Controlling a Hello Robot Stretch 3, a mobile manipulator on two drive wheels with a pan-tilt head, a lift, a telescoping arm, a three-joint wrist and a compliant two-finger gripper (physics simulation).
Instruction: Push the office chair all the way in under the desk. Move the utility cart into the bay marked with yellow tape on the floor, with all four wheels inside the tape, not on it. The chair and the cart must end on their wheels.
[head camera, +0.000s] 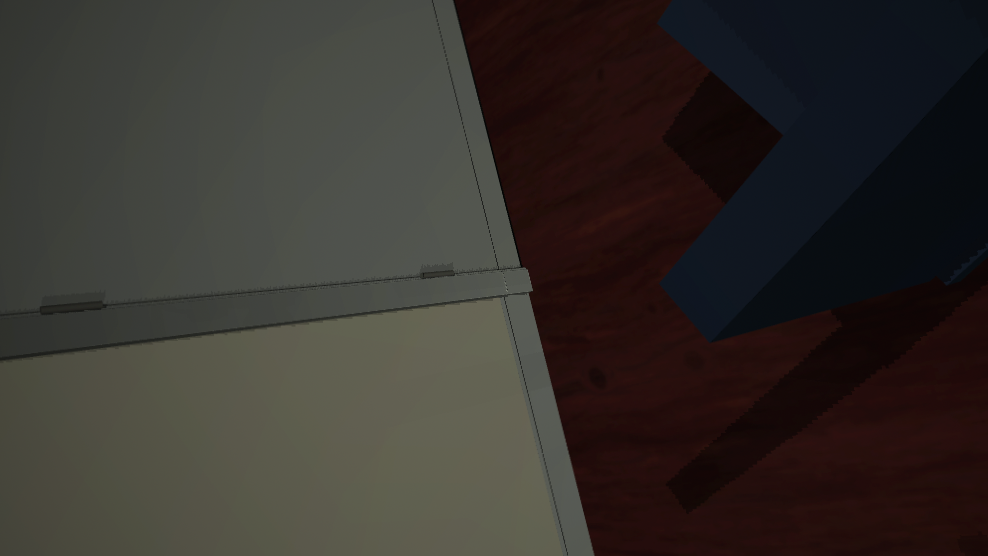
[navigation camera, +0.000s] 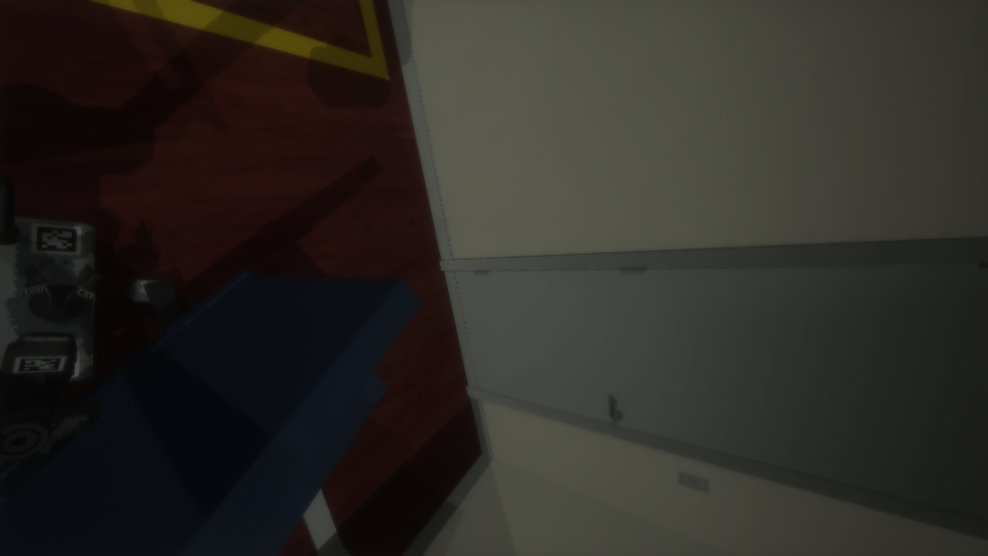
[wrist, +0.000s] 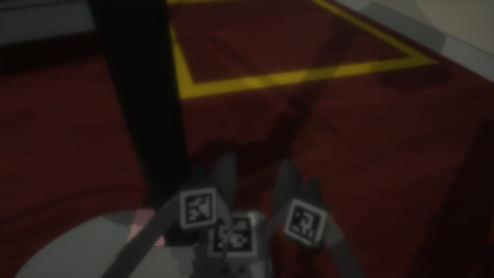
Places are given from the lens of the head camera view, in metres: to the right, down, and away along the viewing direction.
blue chair seat (head camera: 870, 189): 0.16, -0.04, 0.30
door (head camera: 175, 175): -0.57, -0.18, 1.26
The marked spots on the blue chair seat and the door are 1.22 m apart.
